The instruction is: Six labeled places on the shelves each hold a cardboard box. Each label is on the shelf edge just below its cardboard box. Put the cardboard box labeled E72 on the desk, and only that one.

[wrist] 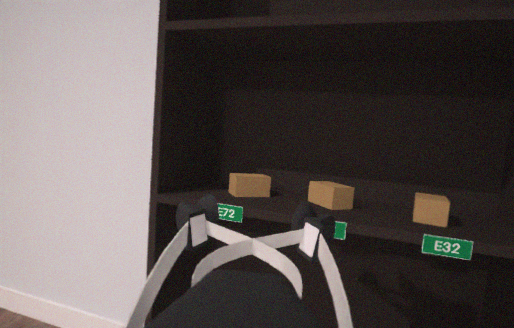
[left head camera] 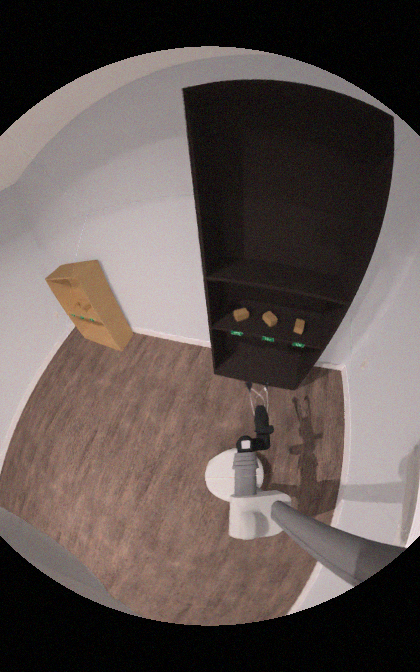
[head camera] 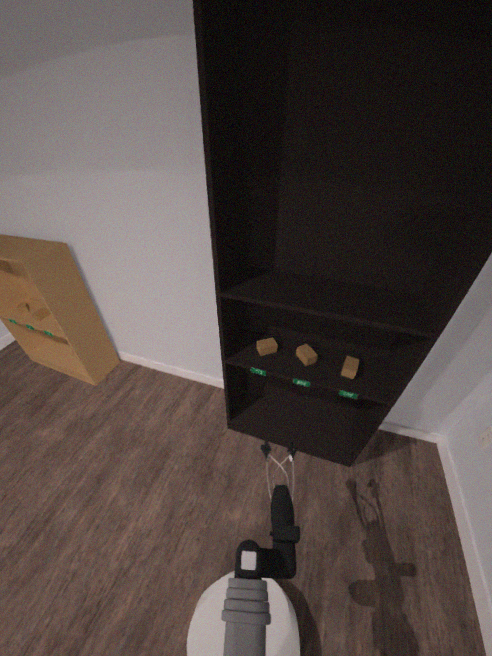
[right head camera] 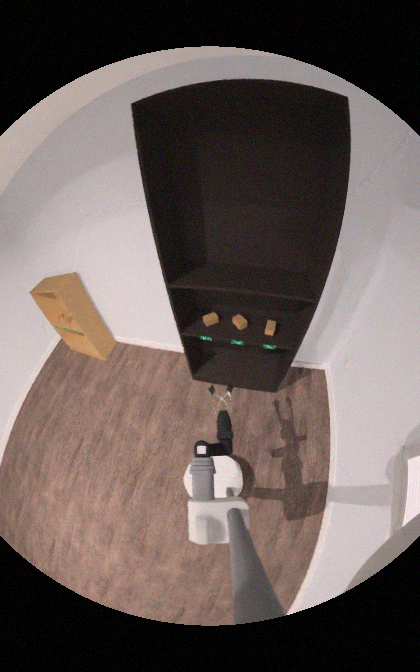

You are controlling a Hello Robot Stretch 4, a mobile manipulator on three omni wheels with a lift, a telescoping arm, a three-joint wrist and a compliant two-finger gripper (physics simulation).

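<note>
The E72 cardboard box (head camera: 266, 346) (left head camera: 241, 314) (right head camera: 210, 319) (wrist: 250, 185) is the leftmost of three on a shelf of the dark shelf unit (head camera: 210, 211) (left head camera: 194, 200) (right head camera: 153, 210) (wrist: 157, 100). Its green E72 label (head camera: 258, 371) (left head camera: 237, 333) (right head camera: 206, 338) (wrist: 230, 213) is on the shelf edge below it, partly behind a fingertip in the wrist view. My gripper (head camera: 279, 450) (left head camera: 258, 386) (right head camera: 221, 389) (wrist: 255, 215) is open and empty, in front of the unit and apart from the boxes. The desk does not show clearly in these views.
The middle box (head camera: 306, 355) (wrist: 331, 195) and the E32 box (head camera: 350, 367) (wrist: 431, 209) stand to the right on the same shelf. A lower wooden shelf unit (head camera: 79, 307) (left head camera: 107, 300) (right head camera: 86, 315) with green labels stands at the left. A wall (head camera: 466, 344) is at the right.
</note>
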